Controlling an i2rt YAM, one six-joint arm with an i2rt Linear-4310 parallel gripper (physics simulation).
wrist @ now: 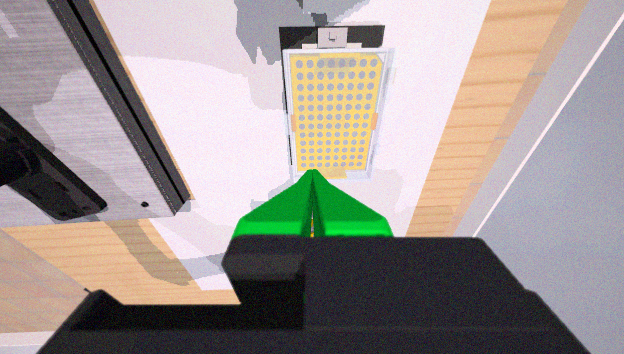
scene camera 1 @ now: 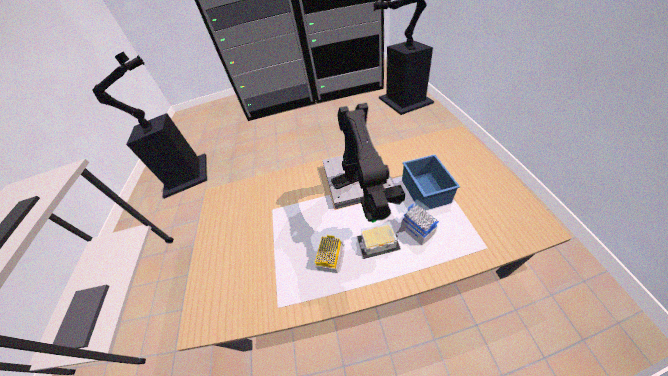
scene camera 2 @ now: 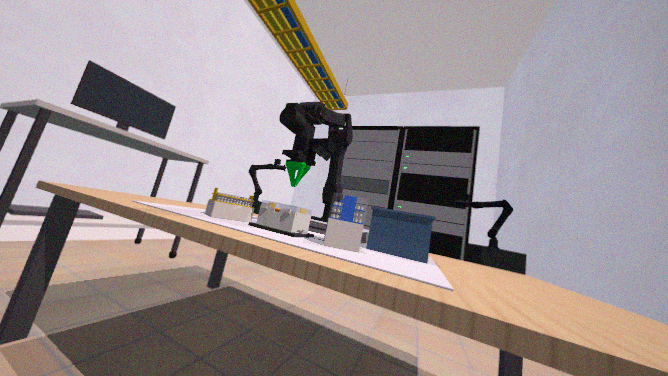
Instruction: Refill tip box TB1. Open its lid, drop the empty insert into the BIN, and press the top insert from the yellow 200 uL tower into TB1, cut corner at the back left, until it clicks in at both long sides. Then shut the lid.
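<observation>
Tip box TB1 (scene camera 1: 379, 237) (scene camera 2: 283, 219) (wrist: 332, 110) is a grey box in a black holder (wrist: 366, 35), with its clear lid down over a yellow insert full of holes. The yellow tower (scene camera 1: 328, 252) (scene camera 2: 231, 202) stands left of it in scene camera 1. The blue BIN (scene camera 1: 444, 196) (scene camera 2: 400, 234) stands at the back right. My gripper (scene camera 1: 374, 220) (scene camera 2: 295, 185) (wrist: 312, 177) is shut with nothing between its green fingertips. It points down, above the box. In the wrist view the tips overlap the box's near short end. In scene camera 1 the arm hides most of the fingers.
A blue tip tower (scene camera 1: 421, 221) (scene camera 2: 344, 226) stands between the box and the bin. All stand on a white mat (scene camera 1: 295, 287) on the wooden table (scene camera 1: 225, 280). My arm's metal base plate (scene camera 1: 345, 198) (wrist: 100, 165) lies behind the box.
</observation>
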